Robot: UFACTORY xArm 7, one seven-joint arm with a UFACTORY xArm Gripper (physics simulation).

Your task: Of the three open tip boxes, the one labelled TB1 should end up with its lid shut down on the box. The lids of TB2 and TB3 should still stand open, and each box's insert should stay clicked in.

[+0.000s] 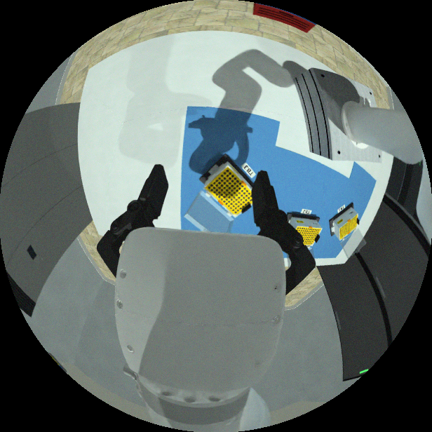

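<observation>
The TB3 box (229, 189), with a yellow insert, sits between and beyond the fingers; its clear lid (209, 211) stands open on the lower-left side. The TB2 box (308, 234) is further right, partly behind the right finger, which hides where its lid is. The TB1 box (346, 225) is furthest right, its label small but readable; its clear lid (355, 244) stands open on the lower side. Yellow inserts show in all three. My gripper (209, 176) is open and empty, above the table, to the left of TB1 and TB2.
The boxes stand on a blue mat (305, 172) on the white table (112, 90). The robot's grey base plate (325, 122) and pale arm column (382, 130) are at the upper right. Dark furniture (45, 185) stands beyond the table's left edge, and more dark furniture (350, 310) beyond its lower-right edge.
</observation>
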